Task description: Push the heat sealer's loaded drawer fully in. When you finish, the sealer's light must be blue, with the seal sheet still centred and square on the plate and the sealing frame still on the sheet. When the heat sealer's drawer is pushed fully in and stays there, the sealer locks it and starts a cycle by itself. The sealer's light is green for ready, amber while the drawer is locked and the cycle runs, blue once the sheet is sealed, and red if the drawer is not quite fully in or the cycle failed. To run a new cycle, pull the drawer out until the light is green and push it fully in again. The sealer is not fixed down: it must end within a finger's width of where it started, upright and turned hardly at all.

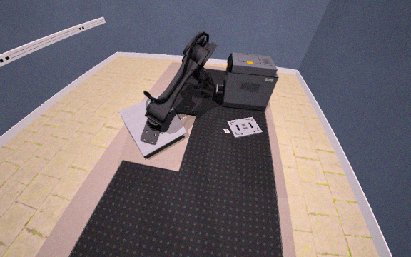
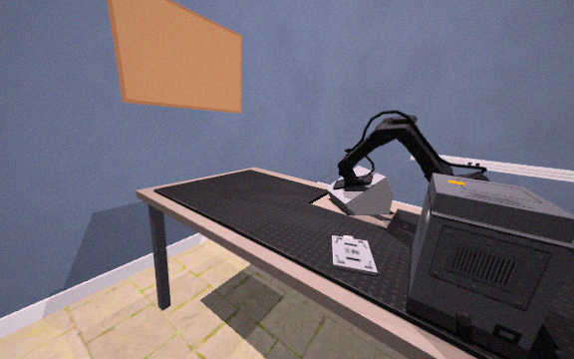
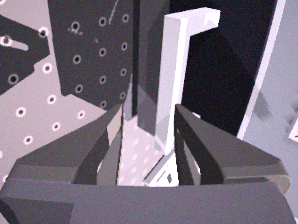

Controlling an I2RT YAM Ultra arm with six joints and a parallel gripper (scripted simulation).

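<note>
My gripper is now 13 cm short of the sealer drawer, 1 cm to the left of it and 1 cm above it. Also, from my hand: white tag 29 cm to the right, 8 cm below, 7 cm ahead.
</note>
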